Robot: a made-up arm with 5 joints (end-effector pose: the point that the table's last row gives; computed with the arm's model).
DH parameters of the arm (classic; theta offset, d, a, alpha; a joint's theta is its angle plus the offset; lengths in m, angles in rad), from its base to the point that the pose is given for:
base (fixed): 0 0 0.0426 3.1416
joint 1: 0 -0.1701 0.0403 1.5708
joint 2: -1.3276 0 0.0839 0
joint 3: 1.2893 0 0.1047 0
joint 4: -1.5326 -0.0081 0 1.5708
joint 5: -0.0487 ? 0 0
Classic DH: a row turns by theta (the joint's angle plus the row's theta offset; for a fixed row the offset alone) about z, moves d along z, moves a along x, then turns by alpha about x.
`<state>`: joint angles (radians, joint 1 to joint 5).
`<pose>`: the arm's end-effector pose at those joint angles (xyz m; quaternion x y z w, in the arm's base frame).
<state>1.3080 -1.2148 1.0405 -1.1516 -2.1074</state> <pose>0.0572 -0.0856 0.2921 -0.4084 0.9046 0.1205 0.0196</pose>
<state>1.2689 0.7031 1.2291 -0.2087 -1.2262</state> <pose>0.0548 -0.0663 0.0663 -0.0002 0.0762 -0.9529 0.2936</pose>
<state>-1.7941 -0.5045 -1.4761 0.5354 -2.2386</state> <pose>0.0549 -0.0177 0.3993 0.8899 0.4519 -0.0153 0.0608</pose>
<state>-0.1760 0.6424 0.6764 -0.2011 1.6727</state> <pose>0.2005 0.0199 0.0741 -0.1488 -0.1683 0.7633 0.6057</pose>
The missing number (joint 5, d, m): -0.0542
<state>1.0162 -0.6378 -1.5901 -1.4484 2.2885</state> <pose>-0.0199 0.0856 0.3003 0.4943 -0.0283 0.4990 0.7112</pose>
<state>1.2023 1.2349 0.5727 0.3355 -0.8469</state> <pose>0.0616 -0.0718 0.0297 0.0431 0.2789 -0.8317 0.4782</pose>
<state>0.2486 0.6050 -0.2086 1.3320 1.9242</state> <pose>0.2275 -0.0553 0.1354 0.0687 0.0383 0.7244 0.6849</pose>
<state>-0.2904 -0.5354 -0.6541 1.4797 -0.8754</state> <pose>0.1439 0.0218 0.3335 0.3409 -0.4907 -0.2498 0.7620</pose>
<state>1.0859 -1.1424 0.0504 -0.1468 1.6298</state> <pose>0.0526 -0.0364 0.3683 -0.9586 -0.2318 0.0405 0.1602</pose>
